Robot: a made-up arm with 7 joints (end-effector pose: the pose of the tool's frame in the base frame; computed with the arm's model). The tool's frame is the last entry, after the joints. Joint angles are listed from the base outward.
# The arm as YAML. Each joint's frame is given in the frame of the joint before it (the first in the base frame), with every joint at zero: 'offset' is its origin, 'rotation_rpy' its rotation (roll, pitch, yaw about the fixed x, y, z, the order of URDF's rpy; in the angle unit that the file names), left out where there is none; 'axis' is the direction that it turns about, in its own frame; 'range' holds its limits. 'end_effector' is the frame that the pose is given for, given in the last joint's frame.
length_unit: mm
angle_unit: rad
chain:
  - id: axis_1
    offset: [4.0, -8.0, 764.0]
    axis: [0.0, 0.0, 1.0]
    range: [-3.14, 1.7]
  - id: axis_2
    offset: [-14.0, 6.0, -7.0]
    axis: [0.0, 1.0, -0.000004]
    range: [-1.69, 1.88]
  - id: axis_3
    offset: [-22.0, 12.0, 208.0]
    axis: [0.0, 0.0, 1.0]
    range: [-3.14, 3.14]
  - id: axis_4
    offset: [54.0, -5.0, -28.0]
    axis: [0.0, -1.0, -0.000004]
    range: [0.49, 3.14]
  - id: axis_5
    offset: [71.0, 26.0, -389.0]
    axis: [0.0, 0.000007, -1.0]
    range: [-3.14, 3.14]
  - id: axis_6
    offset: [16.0, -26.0, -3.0]
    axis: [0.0, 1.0, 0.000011]
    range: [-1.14, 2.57]
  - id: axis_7
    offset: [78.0, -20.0, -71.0]
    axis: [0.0, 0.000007, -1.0]
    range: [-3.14, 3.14]
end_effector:
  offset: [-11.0, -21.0, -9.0]
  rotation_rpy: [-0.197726, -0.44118, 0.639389]
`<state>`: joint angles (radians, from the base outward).
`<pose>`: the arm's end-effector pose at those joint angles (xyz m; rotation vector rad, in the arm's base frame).
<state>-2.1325 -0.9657 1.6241 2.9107 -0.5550 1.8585 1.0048</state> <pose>0.3828 0.3296 1.1227 -1.6750 -1.4167 -0.3837</pose>
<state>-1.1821 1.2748 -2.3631 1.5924 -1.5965 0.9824 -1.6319</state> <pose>-0.3033 -0.3182 1.2409 1.9461 1.4872 -0.6593</pose>
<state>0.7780 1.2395 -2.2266 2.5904 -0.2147 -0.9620 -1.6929</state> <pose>0.3996 0.3488 1.0052 1.1797 -0.7257 -0.8333</pose>
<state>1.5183 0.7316 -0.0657 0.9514 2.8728 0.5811 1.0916</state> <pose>-0.0285 0.2739 0.3998 -0.0225 0.5947 -1.6906</pose>
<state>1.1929 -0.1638 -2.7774 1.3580 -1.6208 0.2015 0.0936</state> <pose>0.0443 -0.6160 0.8797 -1.1940 0.0393 0.5958</pose>
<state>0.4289 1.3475 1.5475 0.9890 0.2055 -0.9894 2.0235</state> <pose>-0.1016 0.4828 0.7658 0.7973 0.6970 -1.1614</pose>
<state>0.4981 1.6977 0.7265 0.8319 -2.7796 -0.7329 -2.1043</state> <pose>-0.2684 0.1919 0.6428 -0.2908 1.2886 0.3376</pose>
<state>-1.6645 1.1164 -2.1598 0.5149 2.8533 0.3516 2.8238</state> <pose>-0.2102 0.3262 0.7985 -0.5519 1.5916 -1.2016</pose>
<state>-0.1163 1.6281 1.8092 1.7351 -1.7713 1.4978 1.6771</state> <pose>0.4188 0.4435 0.8423 0.0892 -0.6639 0.1059</pose>
